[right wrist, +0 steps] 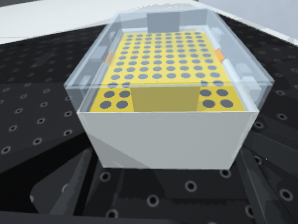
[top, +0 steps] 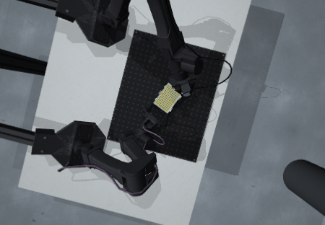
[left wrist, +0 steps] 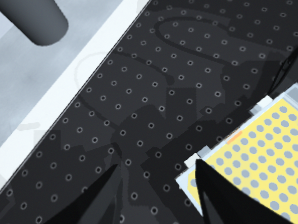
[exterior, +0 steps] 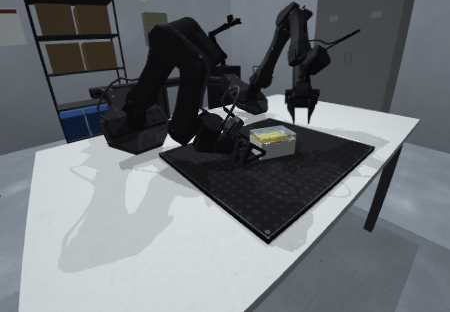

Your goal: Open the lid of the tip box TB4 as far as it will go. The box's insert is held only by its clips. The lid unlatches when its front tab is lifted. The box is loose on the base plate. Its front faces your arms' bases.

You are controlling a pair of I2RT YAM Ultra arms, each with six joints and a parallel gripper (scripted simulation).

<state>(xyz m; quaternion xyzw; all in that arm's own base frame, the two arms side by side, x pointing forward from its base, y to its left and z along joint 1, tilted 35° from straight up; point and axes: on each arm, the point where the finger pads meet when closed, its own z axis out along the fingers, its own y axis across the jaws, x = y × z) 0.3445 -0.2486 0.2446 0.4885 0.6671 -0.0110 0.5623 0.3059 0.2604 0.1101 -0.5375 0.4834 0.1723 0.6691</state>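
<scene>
My left hand is 7 cm past the tip box, 7 cm above it and 4 cm to the left of it.
Right now my right hand is 50 mm to the right of the tip box, 20 mm below it and 20 mm short of it.
</scene>
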